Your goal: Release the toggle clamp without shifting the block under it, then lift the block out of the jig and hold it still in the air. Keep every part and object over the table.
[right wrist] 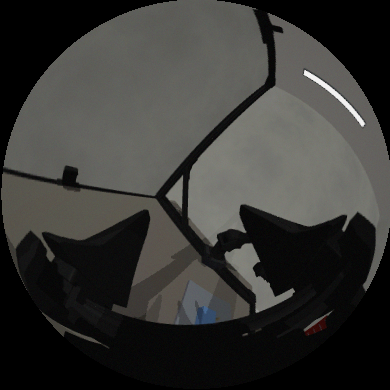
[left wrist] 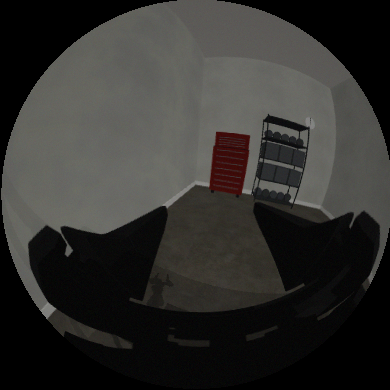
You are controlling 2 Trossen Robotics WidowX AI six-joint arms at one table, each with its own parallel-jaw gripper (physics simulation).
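Where they show: left gripper, fingertip midpoint: [left wrist: 210, 208]; right gripper, fingertip midpoint: [right wrist: 194, 212]; left arm's base at its link origin: [right wrist: 215, 253].
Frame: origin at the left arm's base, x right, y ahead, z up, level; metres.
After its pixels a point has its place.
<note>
The blue block [right wrist: 205, 314] {x 0.057, y 0.286, z -0.015 m} shows low in the right wrist view, partly cut off by the dark gripper body. It is at the flat grey-blue plate [right wrist: 196, 291] {x 0.070, y 0.205, z -0.038 m} of the jig, on the table. The toggle clamp cannot be made out, and whether it presses on the block cannot be told. My right gripper [right wrist: 194, 212] {x 0.276, y 0.313, z 0.192 m} is open and empty, apart from the block, with the block low between its fingers in the view. My left gripper [left wrist: 210, 208] {x -0.587, y -0.008, z 0.047 m} is open and empty, facing the room; block, jig and clamp do not show in the left wrist view.
The brown table top [right wrist: 162, 255] {x 0.210, y 0.139, z -0.046 m} spreads below my right gripper, with arm shadows on it. Thin black frame bars [right wrist: 220, 129] {x 0.362, y -0.147, z 0.436 m} rise at its edges. Part of a dark arm [right wrist: 231, 240] {x 0.024, y 0.032, z 0.106 m} shows beyond. A red cabinet [left wrist: 229, 167] and a shelf rack [left wrist: 286, 123] stand far off by the wall.
</note>
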